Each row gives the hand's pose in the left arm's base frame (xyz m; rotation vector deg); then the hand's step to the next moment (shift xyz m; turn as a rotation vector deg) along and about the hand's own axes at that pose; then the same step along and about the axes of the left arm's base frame.
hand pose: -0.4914 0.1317 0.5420 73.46 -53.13 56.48
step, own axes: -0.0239 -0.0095 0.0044 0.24 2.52 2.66
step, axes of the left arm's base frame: 0.0013 -0.0062 -0.0253 -2.33 -2.56 1.22
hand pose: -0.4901 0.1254 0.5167 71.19 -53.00 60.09
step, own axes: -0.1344 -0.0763 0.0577 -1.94 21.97 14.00
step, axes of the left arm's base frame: 0.0368 -0.0738 -0.1429 -21.51 -13.66 5.76
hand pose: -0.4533 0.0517 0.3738 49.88 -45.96 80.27
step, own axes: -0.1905 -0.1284 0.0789 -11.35 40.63 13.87
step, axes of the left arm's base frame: 0.1265 -0.1576 -0.1348 -40.38 -18.38 -1.88
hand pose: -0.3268 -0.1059 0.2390 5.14 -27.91 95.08
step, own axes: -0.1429 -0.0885 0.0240 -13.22 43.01 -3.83
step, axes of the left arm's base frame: 0.1024 -0.1354 -0.0030 -38.49 -13.83 -19.15
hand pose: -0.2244 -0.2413 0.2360 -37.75 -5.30 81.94
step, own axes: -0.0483 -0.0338 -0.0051 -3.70 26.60 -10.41
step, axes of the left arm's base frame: 0.0239 -0.0467 0.0273 -19.51 -7.32 -19.89
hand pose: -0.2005 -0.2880 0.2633 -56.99 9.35 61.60
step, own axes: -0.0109 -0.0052 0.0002 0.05 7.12 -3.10
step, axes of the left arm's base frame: -0.0015 -0.0076 0.0093 -4.59 -1.51 -6.08
